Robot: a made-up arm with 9 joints. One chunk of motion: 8 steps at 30 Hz.
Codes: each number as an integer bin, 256 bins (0 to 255) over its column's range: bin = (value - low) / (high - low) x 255, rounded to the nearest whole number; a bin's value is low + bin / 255 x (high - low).
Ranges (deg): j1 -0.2..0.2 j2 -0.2..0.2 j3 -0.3..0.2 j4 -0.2..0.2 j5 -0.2..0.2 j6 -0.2..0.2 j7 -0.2..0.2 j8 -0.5..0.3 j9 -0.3..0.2
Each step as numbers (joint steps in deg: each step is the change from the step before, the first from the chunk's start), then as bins.
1 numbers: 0.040 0.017 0.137 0.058 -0.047 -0.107 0.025 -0.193 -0.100
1 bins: 153 138 223 164 98 59 143 98 102
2 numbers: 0.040 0.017 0.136 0.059 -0.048 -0.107 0.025 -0.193 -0.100
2 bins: 153 138 222 165 97 59 143 98 102
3 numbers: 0.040 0.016 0.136 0.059 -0.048 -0.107 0.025 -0.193 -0.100
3 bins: 153 138 222 165 97 59 143 98 102
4 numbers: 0.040 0.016 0.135 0.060 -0.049 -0.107 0.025 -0.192 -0.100
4 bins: 153 138 222 166 96 59 143 98 102
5 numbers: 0.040 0.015 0.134 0.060 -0.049 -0.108 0.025 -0.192 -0.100
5 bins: 153 137 221 166 96 59 143 98 102
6 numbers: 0.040 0.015 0.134 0.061 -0.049 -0.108 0.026 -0.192 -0.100
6 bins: 153 137 221 166 96 59 144 98 102
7 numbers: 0.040 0.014 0.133 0.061 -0.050 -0.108 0.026 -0.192 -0.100
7 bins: 153 136 221 166 96 59 144 98 102
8 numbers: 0.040 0.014 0.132 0.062 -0.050 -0.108 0.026 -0.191 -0.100
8 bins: 153 136 220 167 96 59 144 98 102
